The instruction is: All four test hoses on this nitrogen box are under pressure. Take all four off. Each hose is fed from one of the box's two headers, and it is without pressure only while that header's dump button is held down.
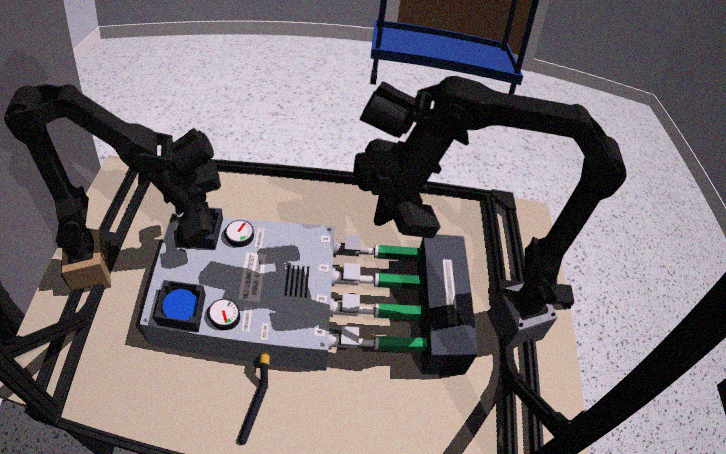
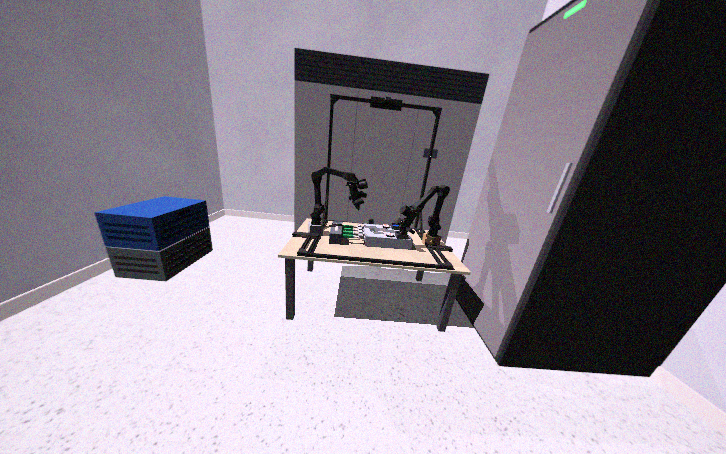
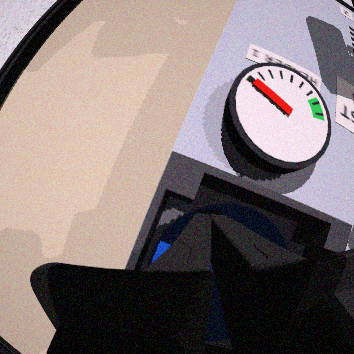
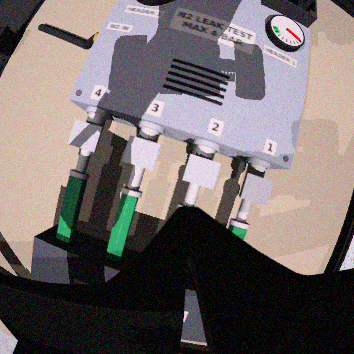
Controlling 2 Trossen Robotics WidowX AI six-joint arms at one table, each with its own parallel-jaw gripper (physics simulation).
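Places are measured from the left arm's base along level axes (x back, y right, z up), in metres.
Pixels of known places: left gripper, fingertip midpoint: [image 1: 213,225] [image 2: 398,237] [image 3: 206,218] [image 4: 296,12]; right gripper, fingertip midpoint: [image 1: 376,224] [image 2: 358,210] [image 4: 186,216]; left arm's base, origin of the base link: [image 1: 80,250] [image 2: 432,234]; right arm's base, origin of the base link: [image 1: 529,303] [image 2: 315,223].
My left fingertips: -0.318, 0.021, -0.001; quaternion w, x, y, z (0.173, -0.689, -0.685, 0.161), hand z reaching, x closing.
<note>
Ahead of a thing's pixels: the offset from my left fingertips to its top centre, as dx, dy, dz. "*": to the spot under its first point.
The grey nitrogen box [image 1: 271,252] [image 2: 388,237] [image 4: 211,105] lies on the table. Four green hoses [image 1: 397,251] [image 1: 398,279] [image 1: 399,310] [image 1: 401,344] are plugged into its ports and run to a dark block {* -0.376, +0.287, -0.003} [image 1: 447,293]. My left gripper [image 1: 196,230] [image 3: 206,218] is shut and empty, its tips down on the header 1 dump button {+0.029, +0.008, -0.001} [image 3: 161,248]. The header 1 gauge {* -0.048, +0.045, +0.012} [image 1: 239,232] [image 3: 281,112] has its needle far from the green mark. My right gripper [image 1: 415,221] [image 4: 186,216] is shut and empty, above hoses 1 and 2. The header 2 button {+0.103, +0.183, +0.013} [image 1: 179,304] is uncovered.
A black supply hose {* +0.015, +0.354, -0.071} [image 1: 254,396] with a yellow fitting {* -0.025, +0.299, -0.034} [image 1: 265,358] enters the box's front side. A black frame rail [image 1: 496,270] runs round the table. A blue cart [image 1: 447,47] stands behind. A blue and black cabinet [image 2: 167,234] stands on the floor.
</note>
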